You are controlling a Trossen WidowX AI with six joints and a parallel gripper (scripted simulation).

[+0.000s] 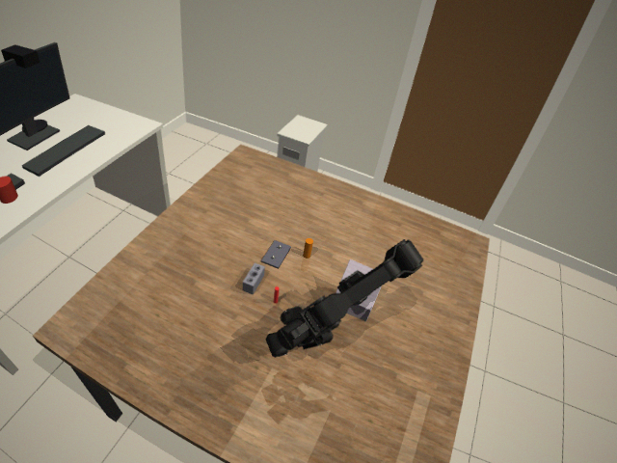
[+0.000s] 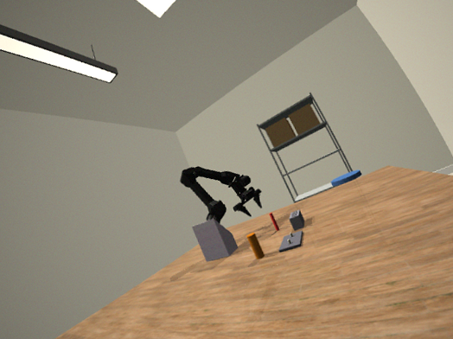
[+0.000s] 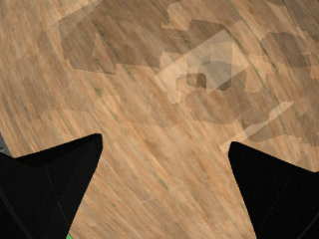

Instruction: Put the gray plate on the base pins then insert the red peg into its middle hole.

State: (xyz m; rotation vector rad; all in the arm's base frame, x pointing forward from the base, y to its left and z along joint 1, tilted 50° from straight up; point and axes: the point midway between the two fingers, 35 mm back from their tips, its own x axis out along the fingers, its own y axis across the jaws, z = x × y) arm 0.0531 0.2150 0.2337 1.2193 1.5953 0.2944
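Now: gripper tip 27 cm short of the gray plate, 19 cm to the left of it and 4 cm above it. Also, from my gripper tip: orange cylinder (42 cm to the right, 19 cm ahead, 4 cm below); then dark base (35 cm to the right, 28 cm ahead, 7 cm below); then red peg (17 cm to the right, 16 cm ahead, 4 cm below).
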